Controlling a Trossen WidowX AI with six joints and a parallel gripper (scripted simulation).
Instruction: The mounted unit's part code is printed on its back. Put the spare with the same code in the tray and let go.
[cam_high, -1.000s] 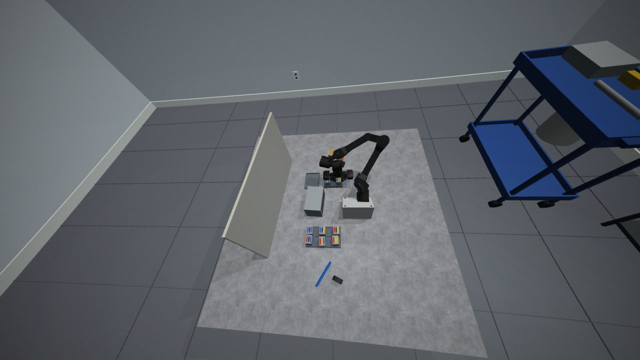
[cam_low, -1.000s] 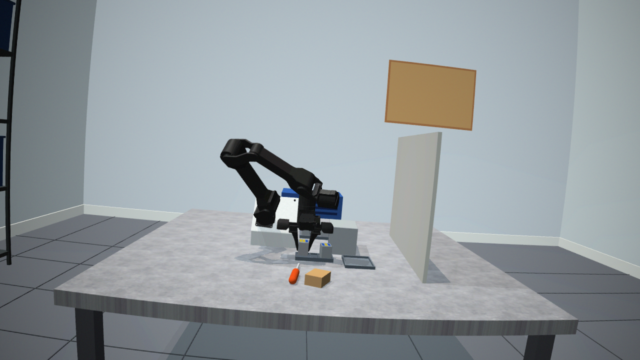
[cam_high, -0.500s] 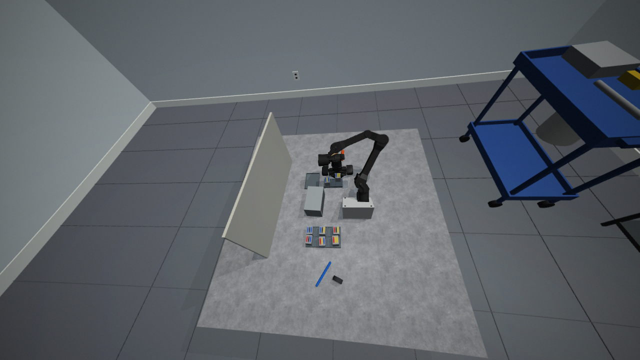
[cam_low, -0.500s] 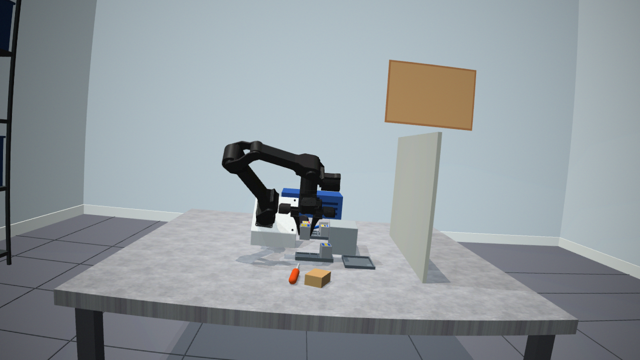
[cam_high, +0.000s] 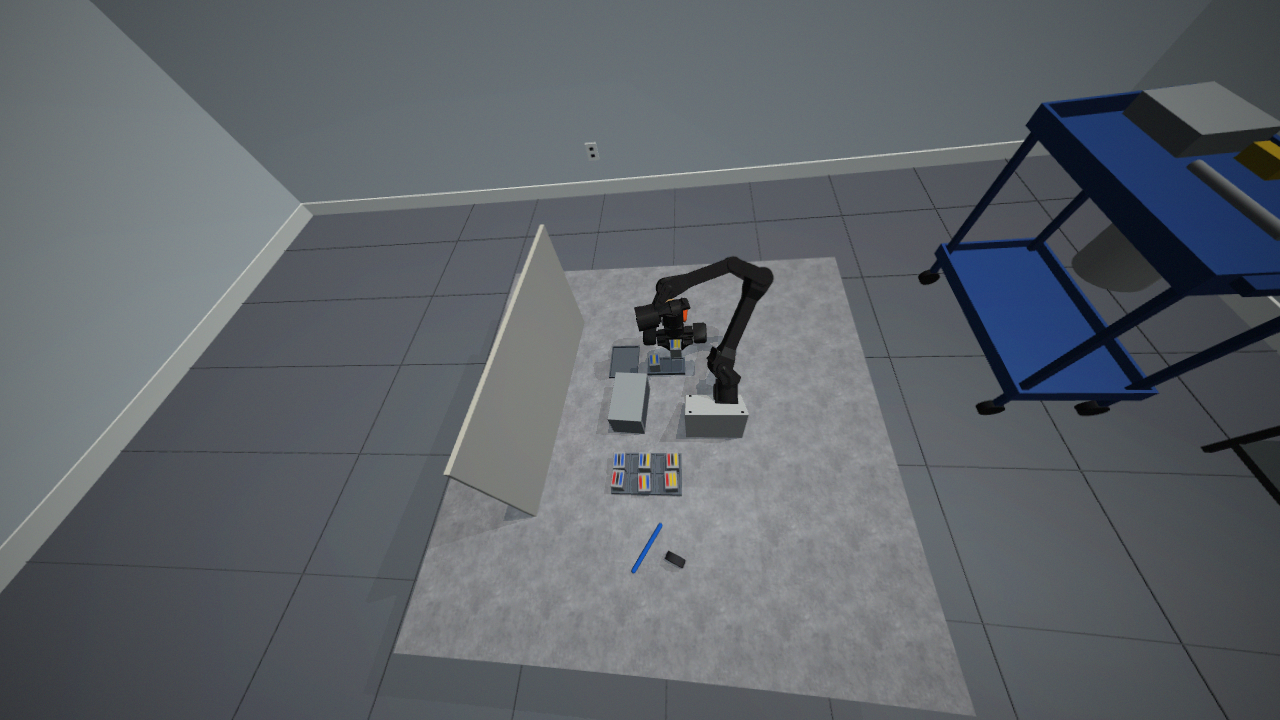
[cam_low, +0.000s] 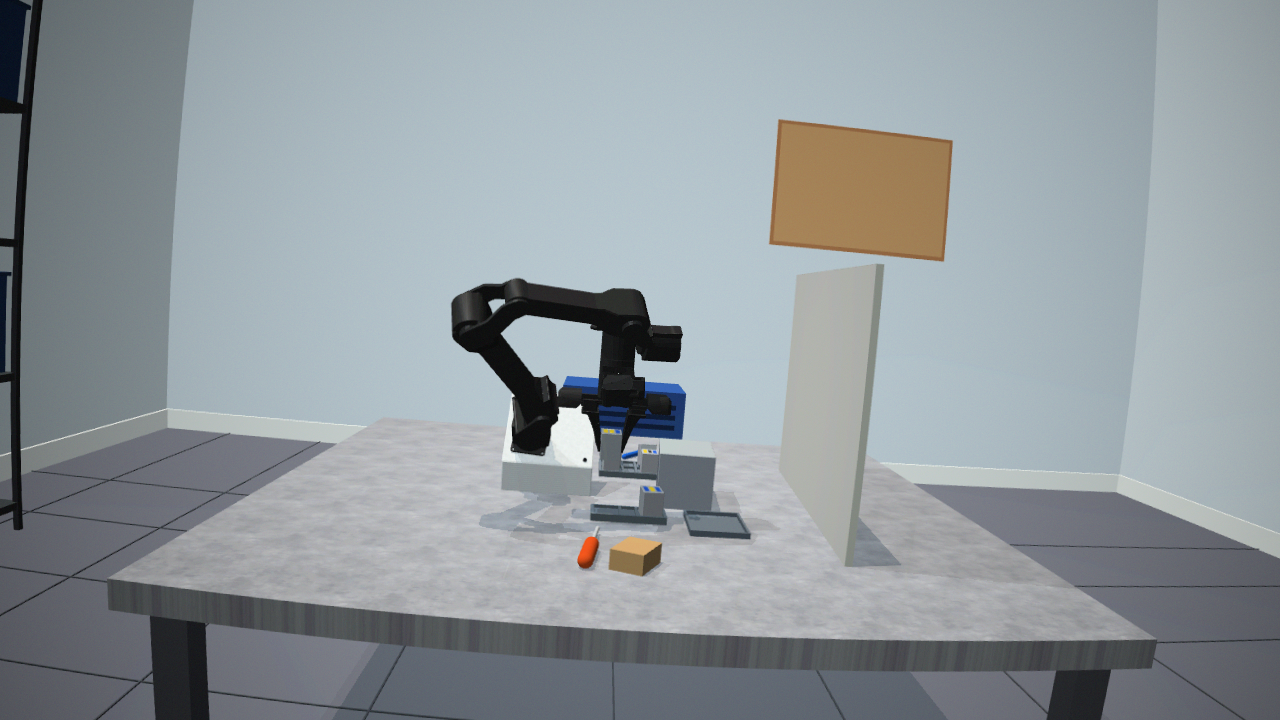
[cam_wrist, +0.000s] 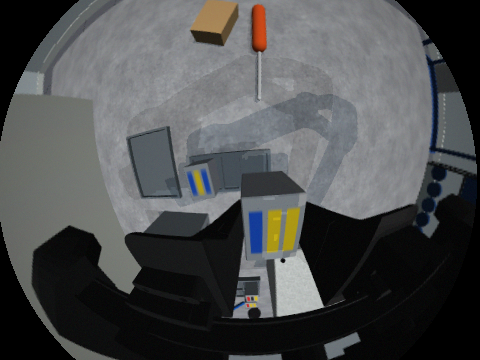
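Now: gripper tip 190 mm short of the grey tray, 110 mm above it and 10 mm to the left of it. From my gripper tip the other things lie so: grey mounted unit (170 mm to the left, 140 mm ahead, 60 mm below); small rack (100 mm below, 40 mm ahead); cardboard box (250 mm to the right, 100 mm below, 60 mm ahead).
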